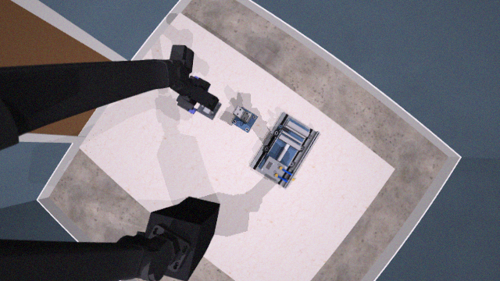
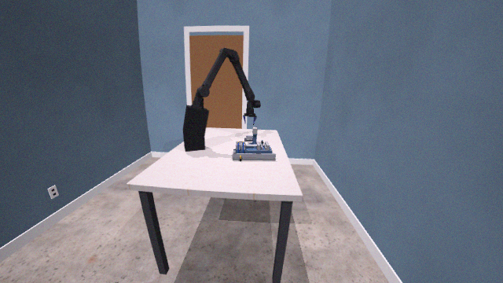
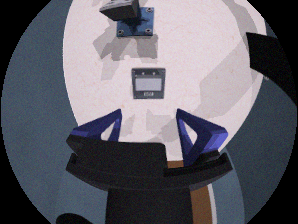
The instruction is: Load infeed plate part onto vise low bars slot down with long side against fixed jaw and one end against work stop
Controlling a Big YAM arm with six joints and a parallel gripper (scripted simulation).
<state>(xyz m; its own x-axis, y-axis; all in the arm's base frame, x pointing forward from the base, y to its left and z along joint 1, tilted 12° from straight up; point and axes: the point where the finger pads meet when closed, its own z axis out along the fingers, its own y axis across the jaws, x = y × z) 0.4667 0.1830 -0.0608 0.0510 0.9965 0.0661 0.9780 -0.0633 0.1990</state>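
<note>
My hand is 140 mm above the part and 10 mm to the right of it. Also, from my hand: dark square plate (160 mm below, 10 mm to the left).
</note>
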